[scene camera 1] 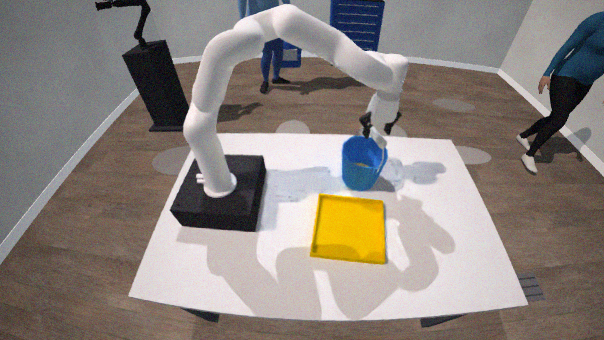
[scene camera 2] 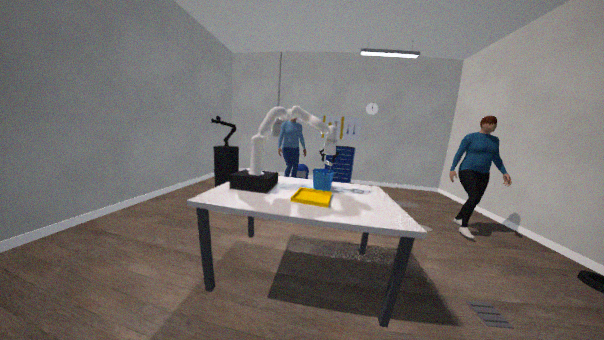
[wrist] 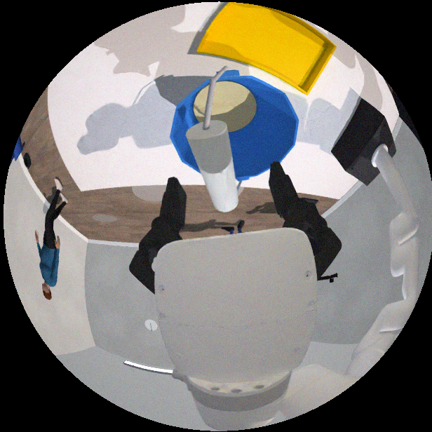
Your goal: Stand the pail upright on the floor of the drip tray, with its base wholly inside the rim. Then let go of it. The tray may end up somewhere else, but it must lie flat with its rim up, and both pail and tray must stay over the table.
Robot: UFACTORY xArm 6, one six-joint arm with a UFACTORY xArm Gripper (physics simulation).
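Frame: origin at the arm's base, x ahead, y left, z up, level; millimetres.
Seen in the pictures: gripper, fingertip midpoint: (scene camera 1: 376, 134) (scene camera 2: 327, 161); arm's base, link origin: (scene camera 1: 220, 184) (scene camera 2: 256, 173).
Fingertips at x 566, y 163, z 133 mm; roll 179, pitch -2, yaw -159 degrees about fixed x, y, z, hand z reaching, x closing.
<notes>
Pixels of each thing's top centre, then the offset from my fingertips to it. "spot": a spot on its surface instead. Level surfaces: height alone.
- blue pail, surface spot: (scene camera 1: 357, 172) spot: dy -87, dx -60, dz -114 mm
- yellow drip tray, top centre: (scene camera 1: 349, 225) (scene camera 2: 312, 194) dy -254, dx -83, dz -214 mm
- white table, surface height: dz -240 mm
The blue pail (scene camera 1: 357, 172) (scene camera 2: 322, 180) (wrist: 270, 135) stands upright on the table, behind the yellow drip tray (scene camera 1: 350, 227) (scene camera 2: 311, 197) (wrist: 265, 35) and apart from it. The tray lies flat with its rim up. The pail's bail is raised, and its white grip (scene camera 1: 378, 138) (wrist: 219, 182) stands above the pail's mouth. My gripper (scene camera 1: 378, 131) (wrist: 224, 177) is open above the pail, and its fingers hold nothing. In the wrist view the grip shows between the two fingers, nearer the left one; how deep it sits between them is hard to tell.
The black base block (scene camera 1: 220, 200) (scene camera 2: 254, 181) (wrist: 364, 140) of the arm stands at the left of the white table (scene camera 1: 450, 260) (scene camera 2: 370, 215). The table's back edge runs close behind the pail. Two people stand or walk on the floor beyond the table.
</notes>
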